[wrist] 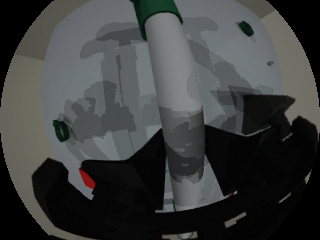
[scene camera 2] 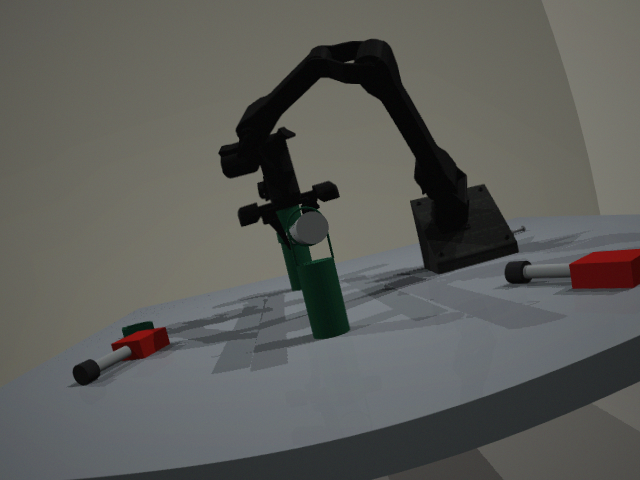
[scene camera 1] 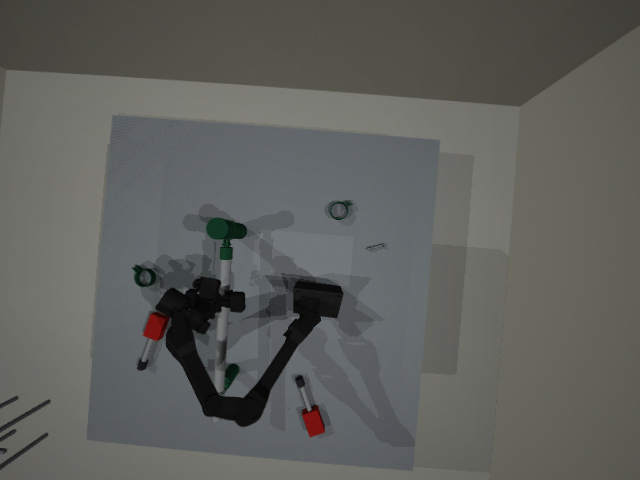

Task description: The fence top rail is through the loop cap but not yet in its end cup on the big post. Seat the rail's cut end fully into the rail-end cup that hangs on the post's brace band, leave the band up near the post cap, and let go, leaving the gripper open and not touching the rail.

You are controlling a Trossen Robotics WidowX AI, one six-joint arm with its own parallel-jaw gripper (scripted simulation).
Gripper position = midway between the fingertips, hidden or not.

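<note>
Scene camera 2 gives me my gripper (scene camera 2: 300, 246), which is carrying a top rail (scene camera 2: 312, 227), and it also lets me see a big green post (scene camera 2: 289, 261). In scene camera 1 I find the rail (scene camera 1: 222, 318) together with my gripper (scene camera 1: 227, 290). The wrist view has them too, my gripper (wrist: 179, 129) and the rail (wrist: 178, 92).
</note>
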